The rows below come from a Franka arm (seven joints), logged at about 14 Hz.
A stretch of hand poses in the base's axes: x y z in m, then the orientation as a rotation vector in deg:
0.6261 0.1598 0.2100 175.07 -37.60 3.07
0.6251 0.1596 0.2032 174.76 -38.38 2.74
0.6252 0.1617 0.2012 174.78 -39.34 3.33
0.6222 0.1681 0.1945 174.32 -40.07 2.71
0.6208 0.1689 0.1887 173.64 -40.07 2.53
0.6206 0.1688 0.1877 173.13 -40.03 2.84
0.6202 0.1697 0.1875 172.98 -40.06 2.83
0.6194 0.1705 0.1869 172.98 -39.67 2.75
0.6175 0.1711 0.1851 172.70 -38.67 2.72
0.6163 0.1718 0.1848 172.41 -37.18 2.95
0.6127 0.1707 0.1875 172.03 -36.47 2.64
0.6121 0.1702 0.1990 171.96 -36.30 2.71
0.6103 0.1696 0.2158 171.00 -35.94 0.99
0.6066 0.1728 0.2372 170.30 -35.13 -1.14
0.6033 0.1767 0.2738 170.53 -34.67 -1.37
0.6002 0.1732 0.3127 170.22 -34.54 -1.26
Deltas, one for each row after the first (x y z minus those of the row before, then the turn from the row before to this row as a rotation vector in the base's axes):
-0.0010 -0.0002 -0.0068 -0.09 0.23 -0.53
0.0001 0.0021 -0.0020 0.16 -0.42 -0.59
-0.0030 0.0064 -0.0067 -0.19 0.44 -0.53
-0.0014 0.0008 -0.0058 -0.62 0.25 -0.11
-0.0002 -0.0001 -0.0010 -0.53 -0.09 -0.05
-0.0004 0.0009 -0.0002 -0.13 0.04 -0.04
-0.0008 0.0008 -0.0006 -0.08 0.08 0.24
-0.0019 0.0006 -0.0018 -0.48 0.14 0.58
-0.0012 0.0007 -0.0003 -0.63 0.01 0.90
-0.0036 -0.0011 0.0027 -0.48 0.32 0.38
-0.0006 -0.0005 0.0115 -0.11 -0.02 0.10
-0.0018 -0.0006 0.0168 -0.78 1.31 0.04
-0.0037 0.0032 0.0214 -0.54 1.56 0.36
-0.0033 0.0039 0.0366 0.17 0.14 0.32
-0.0031 -0.0035 0.0389 -0.34 0.00 0.05

